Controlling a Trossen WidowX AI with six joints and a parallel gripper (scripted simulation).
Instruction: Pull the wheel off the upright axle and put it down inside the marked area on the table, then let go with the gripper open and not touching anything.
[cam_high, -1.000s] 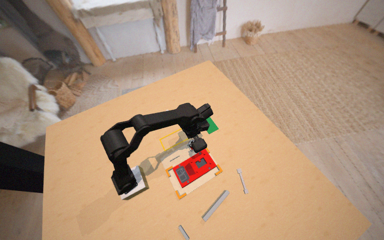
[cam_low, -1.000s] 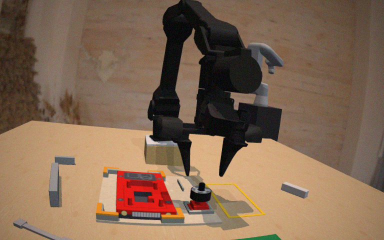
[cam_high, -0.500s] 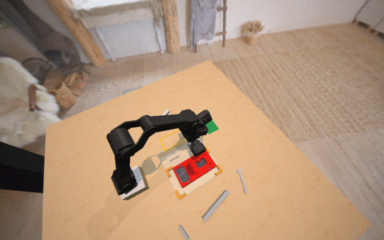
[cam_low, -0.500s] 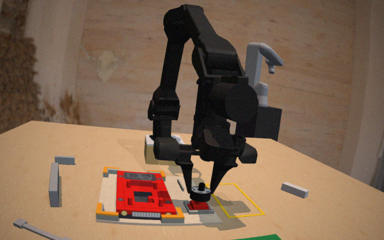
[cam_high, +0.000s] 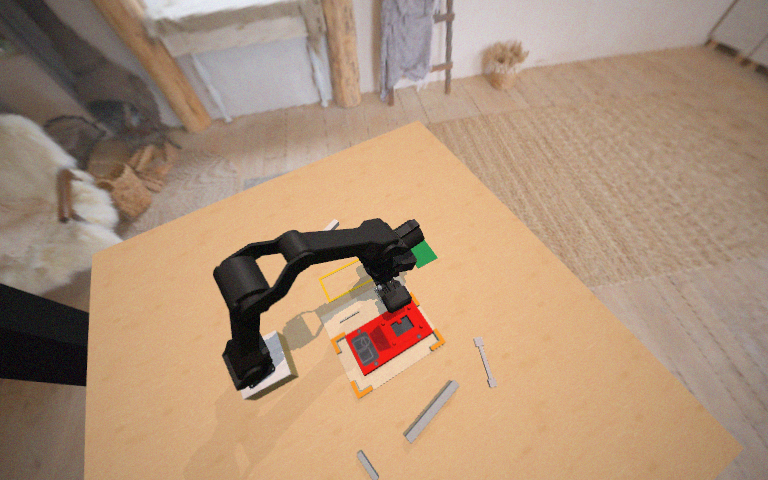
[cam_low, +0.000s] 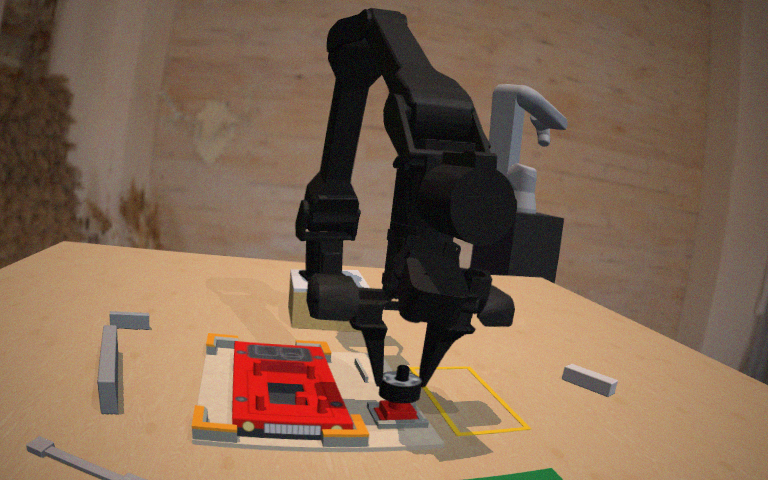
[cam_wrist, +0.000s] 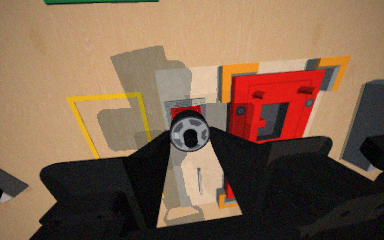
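Now: gripper tip 1 cm above the axle. The rest, counted from my gripper tip: black wheel (right at my gripper tip).
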